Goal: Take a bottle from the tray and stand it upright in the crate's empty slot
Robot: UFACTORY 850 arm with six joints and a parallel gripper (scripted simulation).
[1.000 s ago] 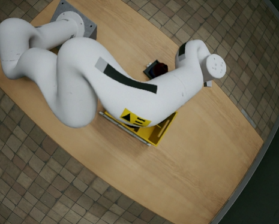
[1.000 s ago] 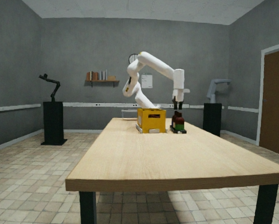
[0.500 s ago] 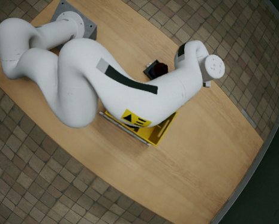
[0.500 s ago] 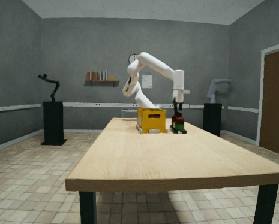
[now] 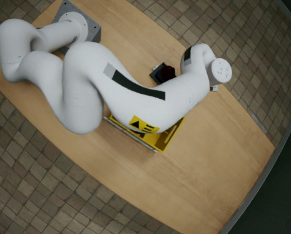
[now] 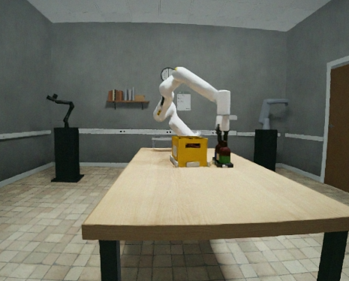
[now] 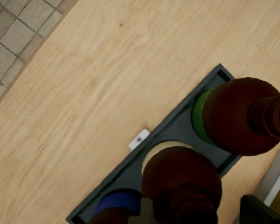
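My hand is 9 cm above the bottle. From my hand the other things lie so: yellow crate: 22 cm to the right, 9 cm below, 6 cm behind; dark tray: 16 cm below.
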